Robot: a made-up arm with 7 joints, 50 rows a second.
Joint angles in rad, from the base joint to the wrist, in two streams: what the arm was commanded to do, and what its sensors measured. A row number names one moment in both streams.
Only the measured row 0 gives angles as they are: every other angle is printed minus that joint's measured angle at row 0.
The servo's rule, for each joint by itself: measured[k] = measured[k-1] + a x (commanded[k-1-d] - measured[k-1]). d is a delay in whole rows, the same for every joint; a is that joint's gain. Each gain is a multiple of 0.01, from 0.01 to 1. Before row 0 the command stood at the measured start. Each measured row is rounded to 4 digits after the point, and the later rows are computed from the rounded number. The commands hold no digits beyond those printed.
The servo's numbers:
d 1
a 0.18 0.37 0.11 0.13 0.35 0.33 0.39
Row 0, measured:
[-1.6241, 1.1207, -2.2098, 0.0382, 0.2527, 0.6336, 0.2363]
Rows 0 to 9, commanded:
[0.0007, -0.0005, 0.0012, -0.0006, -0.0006, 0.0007, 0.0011]
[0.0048, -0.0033, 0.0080, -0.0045, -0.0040, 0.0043, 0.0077]
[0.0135, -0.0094, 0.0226, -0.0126, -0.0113, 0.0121, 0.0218]
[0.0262, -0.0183, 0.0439, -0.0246, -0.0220, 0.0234, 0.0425]
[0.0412, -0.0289, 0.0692, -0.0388, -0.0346, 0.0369, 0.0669]
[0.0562, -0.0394, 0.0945, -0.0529, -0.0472, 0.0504, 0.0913]
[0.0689, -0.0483, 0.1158, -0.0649, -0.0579, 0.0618, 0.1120]
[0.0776, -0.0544, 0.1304, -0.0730, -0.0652, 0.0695, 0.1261]
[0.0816, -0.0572, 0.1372, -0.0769, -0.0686, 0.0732, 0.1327]
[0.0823, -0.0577, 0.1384, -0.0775, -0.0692, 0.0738, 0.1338]
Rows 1 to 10, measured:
[0.0000, 0.0000, 0.0000, 0.0000, 0.0000, 0.0000, 0.0000]
[0.0001, -0.0002, 0.0001, -0.0001, -0.0002, 0.0002, 0.0004]
[0.0009, -0.0013, 0.0010, -0.0007, -0.0015, 0.0016, 0.0032]
[0.0032, -0.0043, 0.0034, -0.0022, -0.0049, 0.0051, 0.0105]
[0.0073, -0.0095, 0.0079, -0.0051, -0.0109, 0.0111, 0.0230]
[0.0134, -0.0167, 0.0146, -0.0095, -0.0192, 0.0196, 0.0401]
[0.0211, -0.0251, 0.0234, -0.0151, -0.0290, 0.0298, 0.0601]
[0.0297, -0.0337, 0.0336, -0.0216, -0.0391, 0.0404, 0.0803]
[0.0383, -0.0414, 0.0442, -0.0283, -0.0482, 0.0500, 0.0982]
[0.0461, -0.0472, 0.0544, -0.0346, -0.0553, 0.0577, 0.1117]

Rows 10 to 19, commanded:
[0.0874, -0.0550, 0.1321, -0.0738, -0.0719, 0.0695, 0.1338]
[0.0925, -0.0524, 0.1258, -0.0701, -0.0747, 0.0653, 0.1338]
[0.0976, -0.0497, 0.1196, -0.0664, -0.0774, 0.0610, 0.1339]
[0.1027, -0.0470, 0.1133, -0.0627, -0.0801, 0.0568, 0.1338]
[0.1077, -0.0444, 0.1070, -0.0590, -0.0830, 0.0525, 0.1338]
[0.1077, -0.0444, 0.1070, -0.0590, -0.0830, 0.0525, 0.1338]
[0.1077, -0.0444, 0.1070, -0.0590, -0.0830, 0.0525, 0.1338]
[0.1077, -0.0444, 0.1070, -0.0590, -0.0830, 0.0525, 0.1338]
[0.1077, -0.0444, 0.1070, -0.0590, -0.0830, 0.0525, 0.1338]
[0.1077, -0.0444, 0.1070, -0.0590, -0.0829, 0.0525, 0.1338]
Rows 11 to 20, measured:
[0.0526, -0.0511, 0.0636, -0.0402, -0.0602, 0.0630, 0.1203]
[0.0589, -0.0525, 0.0711, -0.0446, -0.0643, 0.0651, 0.1256]
[0.0649, -0.0525, 0.0771, -0.0479, -0.0679, 0.0652, 0.1288]
[0.0708, -0.0515, 0.0818, -0.0503, -0.0712, 0.0638, 0.1308]
[0.0765, -0.0498, 0.0853, -0.0519, -0.0743, 0.0615, 0.1320]
[0.0821, -0.0478, 0.0877, -0.0528, -0.0773, 0.0585, 0.1327]
[0.0867, -0.0465, 0.0898, -0.0536, -0.0793, 0.0565, 0.1331]
[0.0905, -0.0457, 0.0917, -0.0543, -0.0806, 0.0552, 0.1334]
[0.0936, -0.0452, 0.0934, -0.0549, -0.0814, 0.0543, 0.1336]
[0.0961, -0.0449, 0.0949, -0.0554, -0.0820, 0.0537, 0.1337]

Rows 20 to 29, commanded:
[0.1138, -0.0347, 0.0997, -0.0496, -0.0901, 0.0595, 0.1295]
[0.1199, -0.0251, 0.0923, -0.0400, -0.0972, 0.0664, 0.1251]
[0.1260, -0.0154, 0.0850, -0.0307, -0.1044, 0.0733, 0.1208]
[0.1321, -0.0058, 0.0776, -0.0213, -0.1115, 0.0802, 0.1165]
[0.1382, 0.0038, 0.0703, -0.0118, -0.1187, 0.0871, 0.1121]
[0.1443, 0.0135, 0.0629, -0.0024, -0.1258, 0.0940, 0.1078]
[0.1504, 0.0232, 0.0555, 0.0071, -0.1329, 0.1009, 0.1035]
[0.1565, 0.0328, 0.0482, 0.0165, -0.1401, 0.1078, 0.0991]
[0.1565, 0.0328, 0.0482, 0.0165, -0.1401, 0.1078, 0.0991]
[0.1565, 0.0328, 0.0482, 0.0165, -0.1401, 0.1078, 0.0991]
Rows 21 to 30, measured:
[0.0982, -0.0447, 0.0962, -0.0559, -0.0823, 0.0533, 0.1337]
[0.1010, -0.0410, 0.0966, -0.0551, -0.0850, 0.0553, 0.1321]
[0.1044, -0.0351, 0.0961, -0.0531, -0.0893, 0.0590, 0.1294]
[0.1083, -0.0278, 0.0949, -0.0502, -0.0946, 0.0637, 0.1260]
[0.1126, -0.0197, 0.0930, -0.0464, -0.1005, 0.0691, 0.1223]
[0.1172, -0.0110, 0.0905, -0.0419, -0.1069, 0.0750, 0.1183]
[0.1221, -0.0019, 0.0875, -0.0368, -0.1135, 0.0813, 0.1142]
[0.1272, 0.0074, 0.0840, -0.0311, -0.1203, 0.0878, 0.1100]
[0.1325, 0.0168, 0.0801, -0.0249, -0.1272, 0.0944, 0.1057]
[0.1368, 0.0227, 0.0766, -0.0195, -0.1317, 0.0988, 0.1031]

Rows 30 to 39, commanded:
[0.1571, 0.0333, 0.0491, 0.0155, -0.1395, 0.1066, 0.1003]
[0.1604, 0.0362, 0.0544, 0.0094, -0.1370, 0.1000, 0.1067]
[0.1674, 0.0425, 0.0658, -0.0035, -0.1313, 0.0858, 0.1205]
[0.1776, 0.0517, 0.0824, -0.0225, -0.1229, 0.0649, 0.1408]
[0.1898, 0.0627, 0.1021, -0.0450, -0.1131, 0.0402, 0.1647]
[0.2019, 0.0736, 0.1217, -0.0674, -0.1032, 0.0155, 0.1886]
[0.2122, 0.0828, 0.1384, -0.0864, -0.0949, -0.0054, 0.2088]
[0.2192, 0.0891, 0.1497, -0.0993, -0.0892, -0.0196, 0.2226]
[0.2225, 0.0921, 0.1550, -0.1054, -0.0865, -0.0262, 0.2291]
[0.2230, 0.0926, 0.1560, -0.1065, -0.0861, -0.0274, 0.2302]
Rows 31 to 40, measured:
[0.1403, 0.0264, 0.0735, -0.0148, -0.1346, 0.1018, 0.1015]
[0.1433, 0.0290, 0.0708, -0.0109, -0.1363, 0.1034, 0.1010]
[0.1464, 0.0317, 0.0690, -0.0083, -0.1365, 0.1023, 0.1032]
[0.1502, 0.0357, 0.0686, -0.0077, -0.1347, 0.0969, 0.1099]
[0.1551, 0.0416, 0.0701, -0.0096, -0.1306, 0.0863, 0.1220]
[0.1613, 0.0494, 0.0736, -0.0142, -0.1245, 0.0711, 0.1387]
[0.1686, 0.0584, 0.0789, -0.0211, -0.1170, 0.0528, 0.1582]
[0.1764, 0.0674, 0.0854, -0.0296, -0.1093, 0.0336, 0.1779]
[0.1841, 0.0754, 0.0925, -0.0387, -0.1023, 0.0160, 0.1953]
[0.1910, 0.0816, 0.0994, -0.0474, -0.0968, 0.0021, 0.2085]

